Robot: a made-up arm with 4 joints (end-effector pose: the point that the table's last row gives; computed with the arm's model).
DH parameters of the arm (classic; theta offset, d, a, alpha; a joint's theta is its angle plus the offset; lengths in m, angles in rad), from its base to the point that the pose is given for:
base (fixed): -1.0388 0 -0.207 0
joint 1: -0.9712 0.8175 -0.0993 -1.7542
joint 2: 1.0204 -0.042 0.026 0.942
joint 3: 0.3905 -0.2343 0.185 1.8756
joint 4: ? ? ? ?
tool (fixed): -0.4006 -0.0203 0 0
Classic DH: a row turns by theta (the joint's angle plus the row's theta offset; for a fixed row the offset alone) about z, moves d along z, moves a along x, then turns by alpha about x.
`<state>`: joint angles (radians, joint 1 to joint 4).
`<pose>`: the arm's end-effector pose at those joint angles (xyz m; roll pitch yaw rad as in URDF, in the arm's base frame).
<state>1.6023 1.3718 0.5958 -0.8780</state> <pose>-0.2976 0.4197 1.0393 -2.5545 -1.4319 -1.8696</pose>
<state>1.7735 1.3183 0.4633 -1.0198</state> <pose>-0.3801 0.3923 1.0061 -2.4921 -1.4412 -1.5941</pose>
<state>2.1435 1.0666 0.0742 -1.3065</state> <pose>-0.5348 0.2240 0.8492 0.0401 -1.4226 2.9319</pose>
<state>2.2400 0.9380 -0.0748 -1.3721</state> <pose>-0.5423 0.1516 0.7698 0.2611 -1.2483 2.9223</pose>
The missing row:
joint 4: -0.853 -0.2245 -0.0139 1.3263
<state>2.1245 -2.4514 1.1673 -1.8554</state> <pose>0.0333 0.1748 0.5883 0.9357 0.2554 -1.9191</pose>
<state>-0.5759 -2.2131 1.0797 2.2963</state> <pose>-0.1859 0.1790 0.5622 1.6806 -0.0395 -0.3233</pose>
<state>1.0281 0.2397 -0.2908 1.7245</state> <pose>-0.2697 0.4358 0.5734 2.9321 0.6193 -0.2902</pose>
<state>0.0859 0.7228 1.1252 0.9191</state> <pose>0.0489 0.4323 1.0243 -1.2631 -0.2464 0.1028</pose>
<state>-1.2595 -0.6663 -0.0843 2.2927</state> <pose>-0.0126 0.1598 0.4932 2.2081 -0.4743 -2.1748</pose>
